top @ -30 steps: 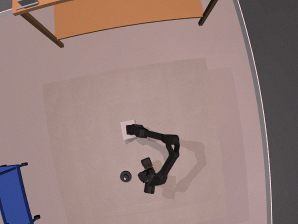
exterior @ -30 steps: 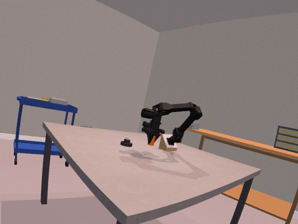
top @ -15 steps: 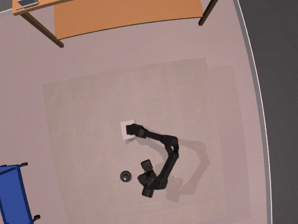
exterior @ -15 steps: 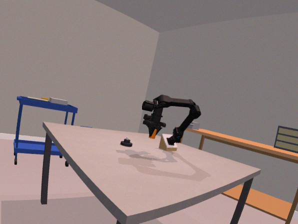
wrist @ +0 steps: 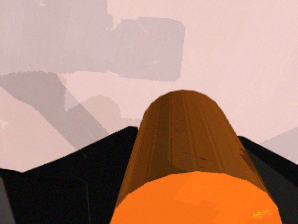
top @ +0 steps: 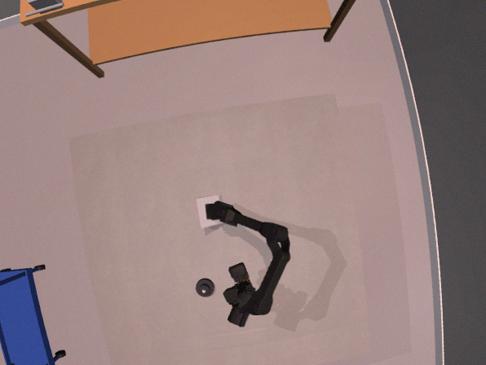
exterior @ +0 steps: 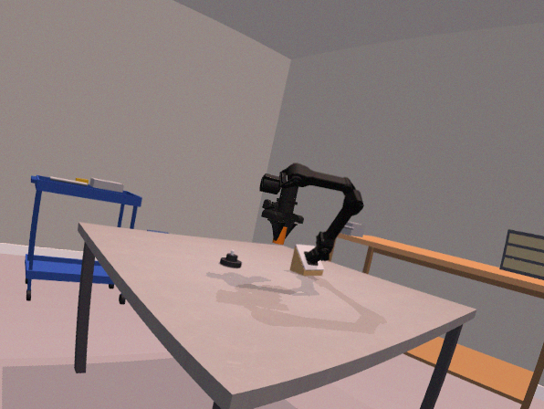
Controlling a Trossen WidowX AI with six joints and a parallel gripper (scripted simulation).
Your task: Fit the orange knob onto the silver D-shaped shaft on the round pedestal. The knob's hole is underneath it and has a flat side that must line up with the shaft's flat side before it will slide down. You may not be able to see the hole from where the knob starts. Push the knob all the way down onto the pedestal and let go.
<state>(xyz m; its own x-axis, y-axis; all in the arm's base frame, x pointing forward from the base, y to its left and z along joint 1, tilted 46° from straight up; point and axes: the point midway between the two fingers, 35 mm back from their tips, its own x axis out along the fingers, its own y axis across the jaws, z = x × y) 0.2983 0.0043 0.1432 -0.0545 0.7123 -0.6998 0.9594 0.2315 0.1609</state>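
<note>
Right now the round dark pedestal is 60 mm ahead of my gripper tip, 180 mm to the right of it and 120 mm below it. From my gripper tip the other things lie so: orange knob: 30 mm above.
</note>
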